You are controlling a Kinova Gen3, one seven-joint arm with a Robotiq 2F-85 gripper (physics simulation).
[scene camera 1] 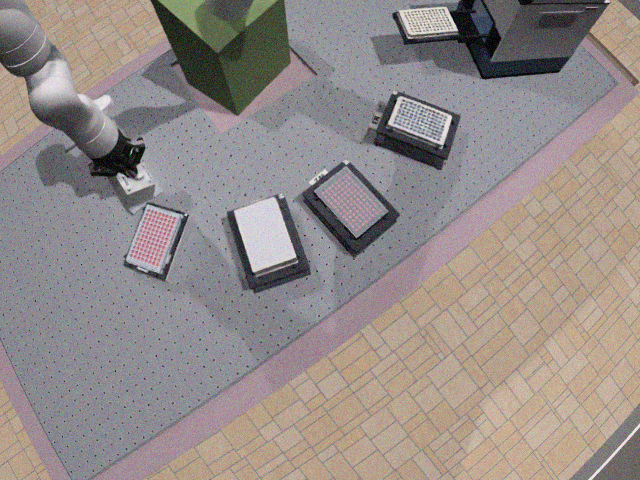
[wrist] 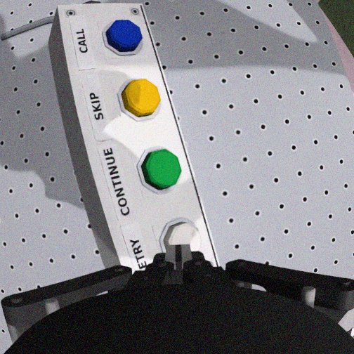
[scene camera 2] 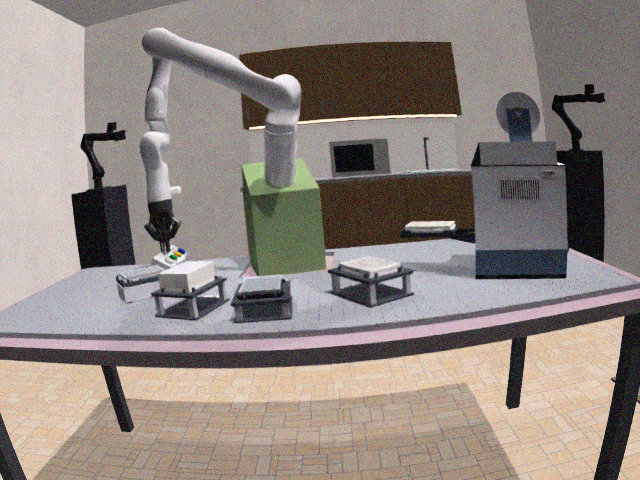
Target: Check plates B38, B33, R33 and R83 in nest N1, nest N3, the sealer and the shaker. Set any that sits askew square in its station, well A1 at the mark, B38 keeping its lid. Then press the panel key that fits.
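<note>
My gripper [scene camera 1: 138, 174] [scene camera 2: 164, 250] [wrist: 178, 259] is shut and empty. Its tips overlap the white RETRY key [wrist: 184, 234] in the wrist view; whether they touch is unclear. The key panel [scene camera 1: 135, 190] [wrist: 75, 100] also has a green CONTINUE key [wrist: 161, 169], yellow SKIP key [wrist: 141, 97] and blue CALL key [wrist: 124, 36]. A red-welled plate [scene camera 1: 156, 236] lies near the panel. A white-topped plate [scene camera 1: 266, 235] [scene camera 2: 186, 276], a pinkish plate [scene camera 1: 351, 203] and a blue-welled plate [scene camera 1: 420, 121] [scene camera 2: 369, 265] sit on dark stations, seemingly about square. Plate names are unreadable.
A cream plate [scene camera 1: 427, 22] [scene camera 2: 430, 226] sits on a tray extending from a grey and blue machine [scene camera 1: 537, 36] [scene camera 2: 521, 211]. The arm's green pedestal [scene camera 1: 253, 67] [scene camera 2: 284, 227] stands at the rear. A cable [wrist: 27, 28] runs from the panel.
</note>
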